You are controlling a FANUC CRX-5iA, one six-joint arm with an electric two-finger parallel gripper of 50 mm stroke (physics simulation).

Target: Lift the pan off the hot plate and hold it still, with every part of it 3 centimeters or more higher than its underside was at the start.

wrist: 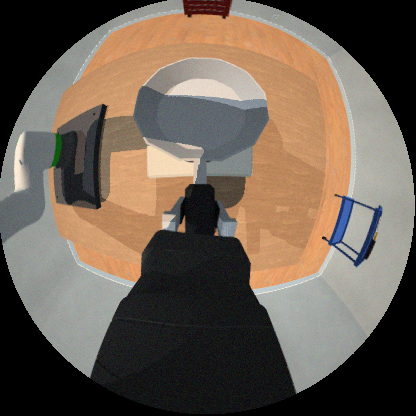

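Pixels of known places: gripper, fingertip midpoint: (199, 206); arm's base, link origin: (65, 149).
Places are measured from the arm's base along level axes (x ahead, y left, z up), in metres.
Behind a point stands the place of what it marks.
Observation:
The pan (201, 120) @(x 0.544, y -0.064, z 0.110 m) is light grey with a wide faceted bowl and shows at the upper middle of the wrist view, open side up. It looks about level, with shadow over much of its inside. It hangs above the cream hot plate (167, 166) @(x 0.471, y -0.135, z 0.036 m), apart from it. The hot plate's near part shows below the pan's near rim; the rest is hidden. My gripper (199, 206) @(x 0.541, y -0.189, z 0.152 m) is shut on the black grip of the pan's handle, with a grey finger on each side. The pan's underside and the exact height of the gap are hidden.
A wooden table (285, 195) @(x 0.807, y -0.210, z -0.026 m) lies below. At the left are a dark plate-like base (92, 165) @(x 0.195, y -0.099, z -0.002 m) and a grey arm part (37, 162) @(x 0.053, y -0.051, z 0.160 m) with a green ring. A blue cart (342, 220) stands off the right edge, and a red thing (207, 7) stands beyond the far edge.

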